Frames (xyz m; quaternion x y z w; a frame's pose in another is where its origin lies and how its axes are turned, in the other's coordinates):
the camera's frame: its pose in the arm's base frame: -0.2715 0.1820 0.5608 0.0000 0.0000 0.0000 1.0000
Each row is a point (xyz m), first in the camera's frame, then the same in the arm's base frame.
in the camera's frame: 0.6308 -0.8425 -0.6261
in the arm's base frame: 0.3593 -0.6605 -0.0653
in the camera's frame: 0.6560 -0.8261 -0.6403
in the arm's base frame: 0.3845 -0.6441 -0.0795
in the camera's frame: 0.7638 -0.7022 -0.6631
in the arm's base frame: 0.4923 -0.5202 -0.1023
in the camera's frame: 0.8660 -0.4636 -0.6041
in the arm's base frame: 0.5945 -0.2816 -0.0433
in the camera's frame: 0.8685 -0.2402 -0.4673
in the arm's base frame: 0.5970 -0.0582 0.0935
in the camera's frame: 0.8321 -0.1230 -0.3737
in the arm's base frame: 0.5606 0.0590 0.1871
